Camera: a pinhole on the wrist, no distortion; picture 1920 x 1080 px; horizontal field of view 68.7 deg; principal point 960.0 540.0 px. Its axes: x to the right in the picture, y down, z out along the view. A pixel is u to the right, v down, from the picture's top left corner.
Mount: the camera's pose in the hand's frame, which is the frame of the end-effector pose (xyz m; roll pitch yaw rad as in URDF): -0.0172 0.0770 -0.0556 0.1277 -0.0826 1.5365
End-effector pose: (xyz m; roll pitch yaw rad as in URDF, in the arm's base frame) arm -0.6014 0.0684 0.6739 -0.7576 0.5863 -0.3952
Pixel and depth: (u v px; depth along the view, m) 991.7 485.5 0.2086
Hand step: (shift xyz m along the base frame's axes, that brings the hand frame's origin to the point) 0.1038 0.1184 0.0450
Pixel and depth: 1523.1 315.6 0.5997
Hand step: 0.4511 0.4242 0.0906
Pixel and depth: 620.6 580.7 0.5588
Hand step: 0.3418 0.1377 0.3378
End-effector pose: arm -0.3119 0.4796 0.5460 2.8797 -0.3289 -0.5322
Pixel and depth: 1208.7 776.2 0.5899
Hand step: -0.0305 -0.2954 -0.4816
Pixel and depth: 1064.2 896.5 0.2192
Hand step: -0.0555 -0.1030 -0.1508
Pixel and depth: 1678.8 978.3 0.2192
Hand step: -0.1157 -0.1778 -0.1390
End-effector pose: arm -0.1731 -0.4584 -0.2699 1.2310 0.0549 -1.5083
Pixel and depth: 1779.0 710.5 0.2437
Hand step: -0.1228 -0.0103 0.2540
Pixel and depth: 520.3 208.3 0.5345
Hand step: -0.4523 -0.1981 0.0076
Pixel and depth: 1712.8 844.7 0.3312
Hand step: -0.2041 0.0112 0.3143
